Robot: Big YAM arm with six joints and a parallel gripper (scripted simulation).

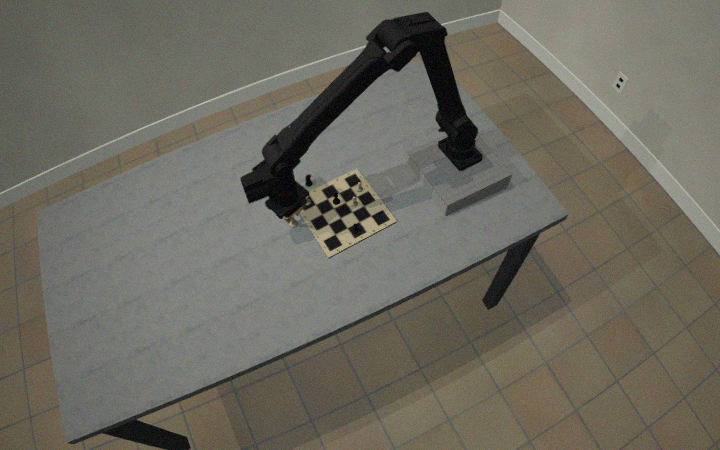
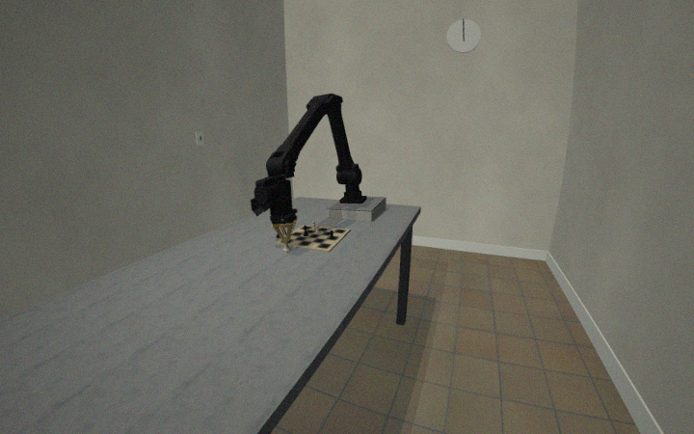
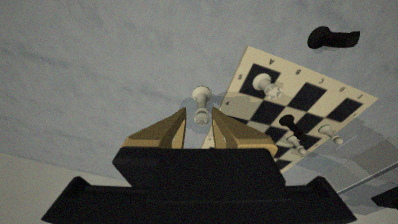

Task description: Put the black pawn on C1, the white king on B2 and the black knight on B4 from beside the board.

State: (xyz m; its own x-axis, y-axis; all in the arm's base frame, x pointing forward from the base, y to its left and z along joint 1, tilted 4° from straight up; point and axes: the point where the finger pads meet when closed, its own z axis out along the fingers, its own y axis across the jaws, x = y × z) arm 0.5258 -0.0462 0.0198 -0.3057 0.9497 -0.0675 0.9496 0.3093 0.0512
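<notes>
My gripper is now 1 cm above the white king. Round my hand: chessboard: 14 cm behind, 4 cm below, 3 cm to the left; black pawn: 14 cm behind, 10 cm to the left, 3 cm below; black chess piece: 14 cm behind, 2 cm below, 1 cm to the right.
</notes>
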